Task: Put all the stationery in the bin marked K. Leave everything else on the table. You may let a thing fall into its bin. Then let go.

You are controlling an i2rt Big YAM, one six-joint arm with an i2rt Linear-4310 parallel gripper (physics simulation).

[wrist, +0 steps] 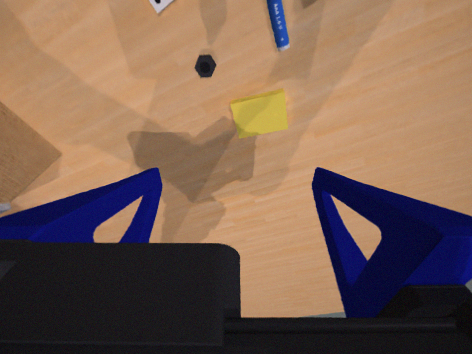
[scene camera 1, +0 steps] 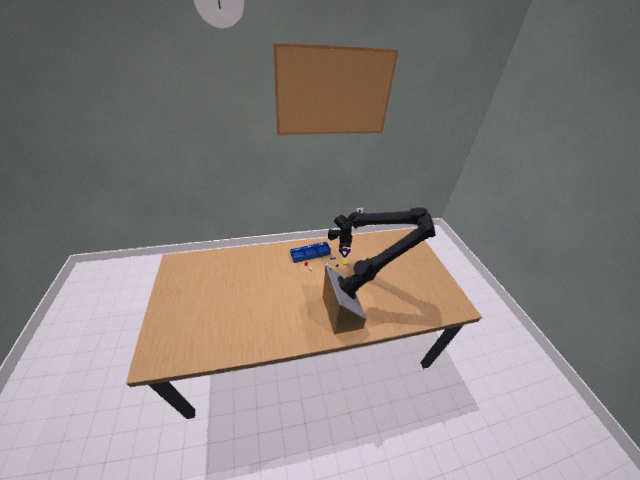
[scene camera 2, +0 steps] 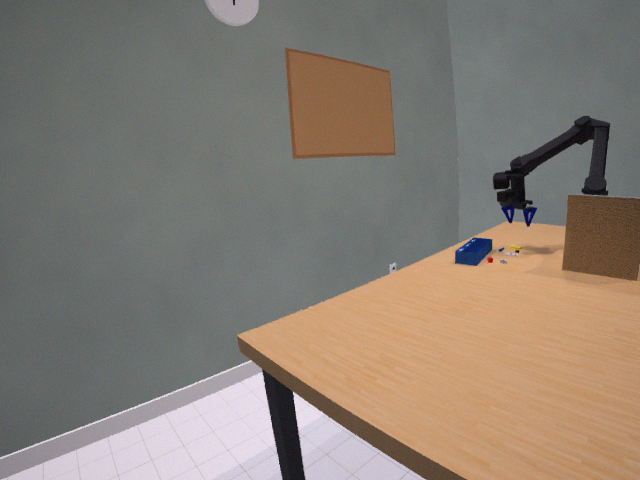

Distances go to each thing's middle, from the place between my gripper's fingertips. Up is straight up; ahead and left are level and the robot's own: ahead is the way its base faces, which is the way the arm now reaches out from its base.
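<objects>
Yellow sticky-note pad [wrist: 263, 113], counted from my hand: 10 mm to the right, 20 mm ahead, 100 mm below. Blue three-part bin box [scene camera 2: 474, 251], from the same hand: 200 mm to the left, 100 mm ahead, 80 mm below. Going by their middles, of the things named here the yellow sticky-note pad is the nearest to my hand.
</objects>
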